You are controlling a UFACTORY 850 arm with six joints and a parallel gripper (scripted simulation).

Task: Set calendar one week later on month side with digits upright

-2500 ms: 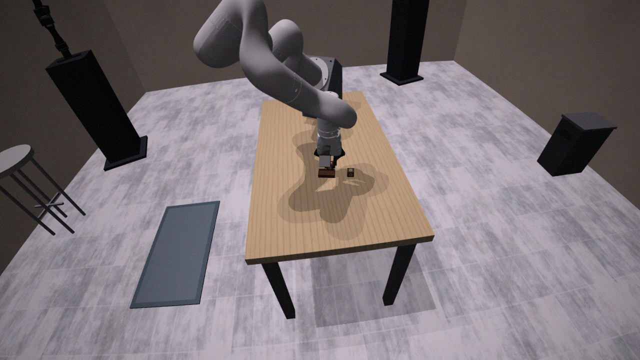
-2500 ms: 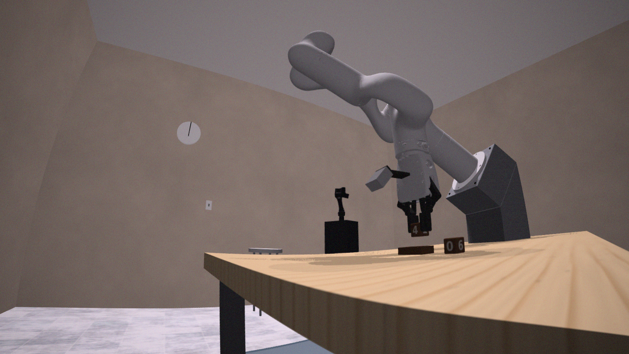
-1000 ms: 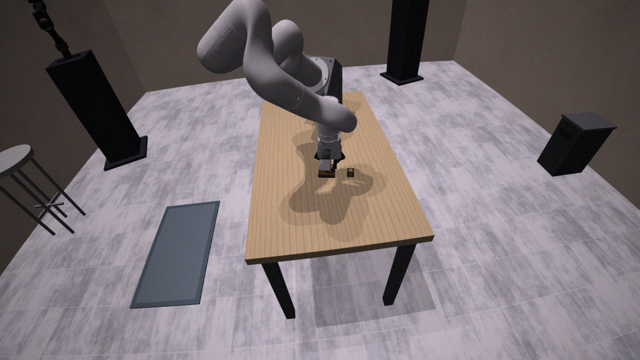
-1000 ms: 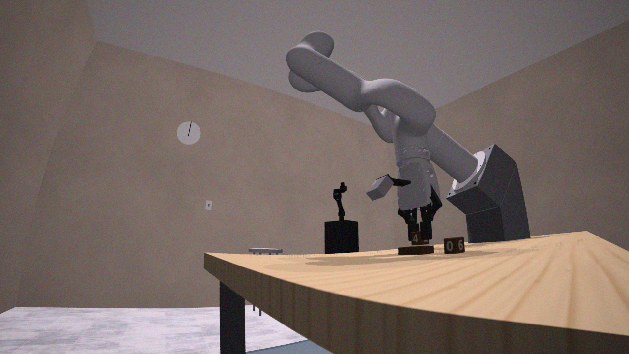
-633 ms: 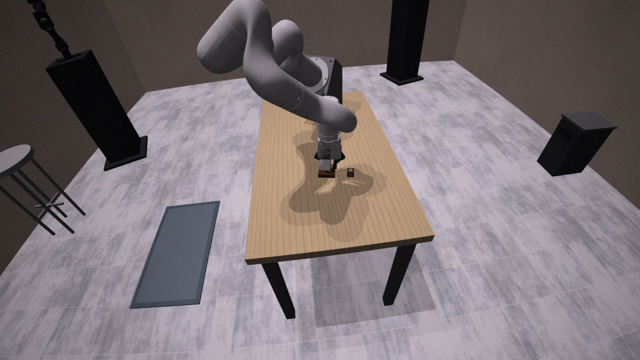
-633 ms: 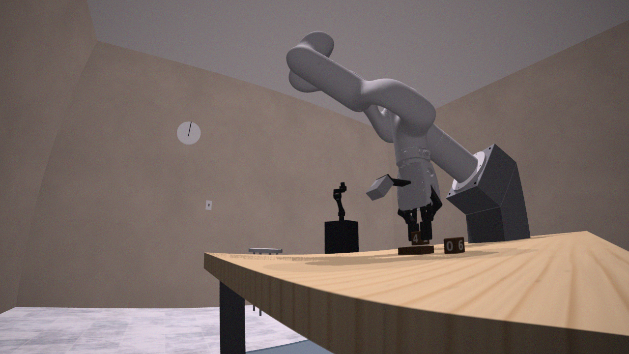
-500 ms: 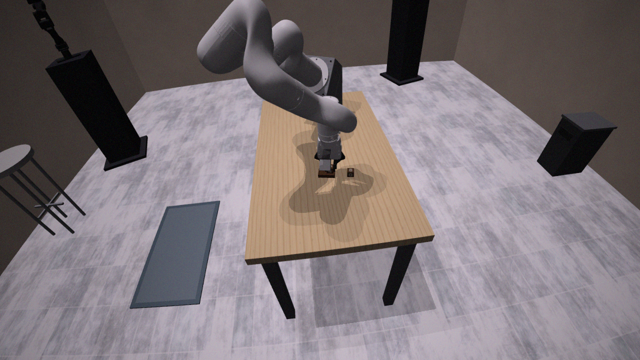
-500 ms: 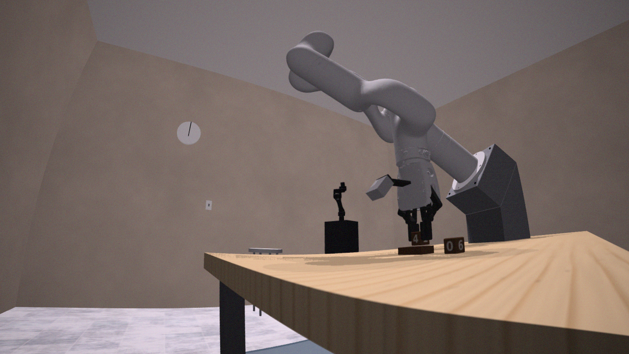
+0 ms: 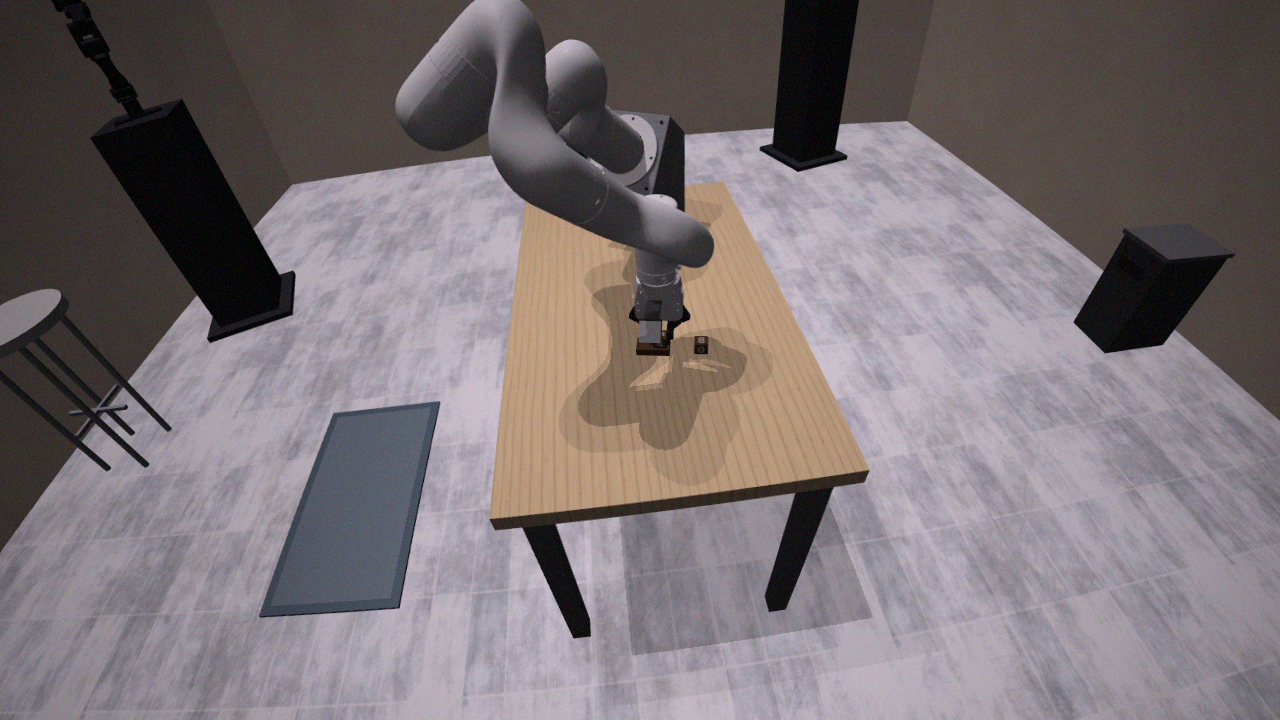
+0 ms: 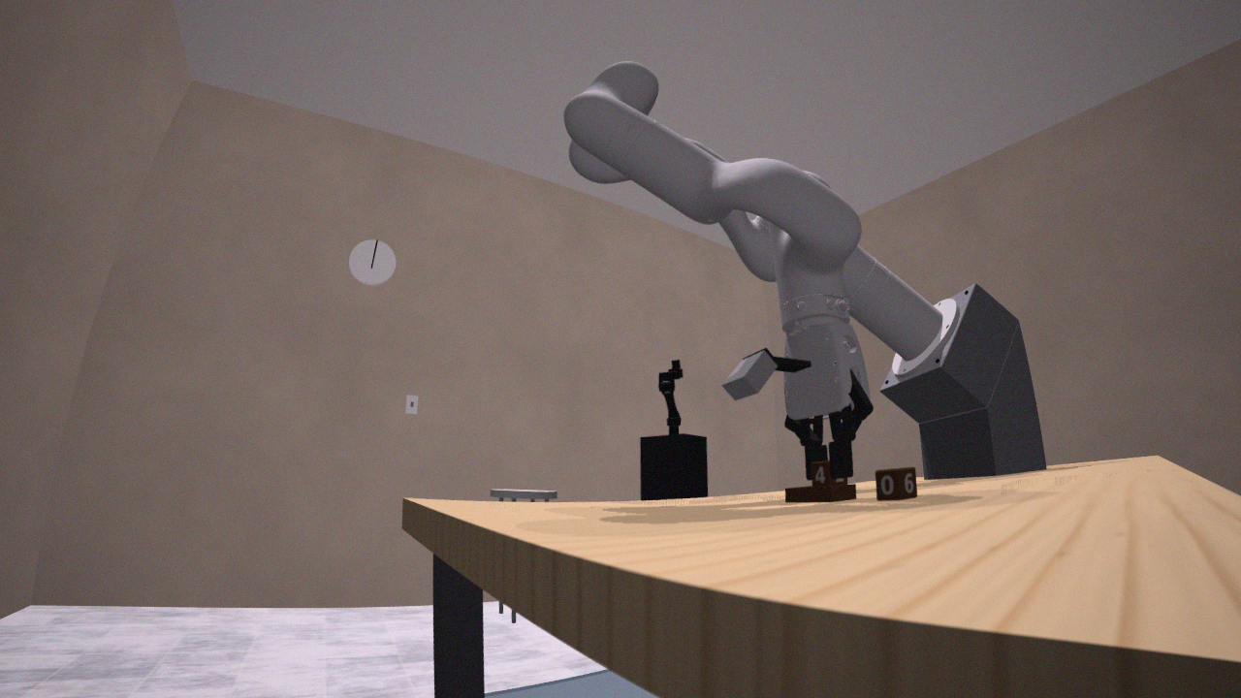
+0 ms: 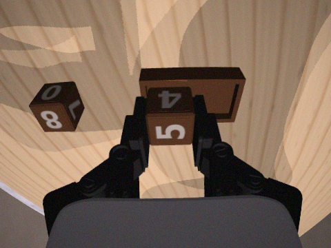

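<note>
Now: hand 40 mm above the dark brown tray, 10 mm to the left of it and 10 mm past it.
</note>
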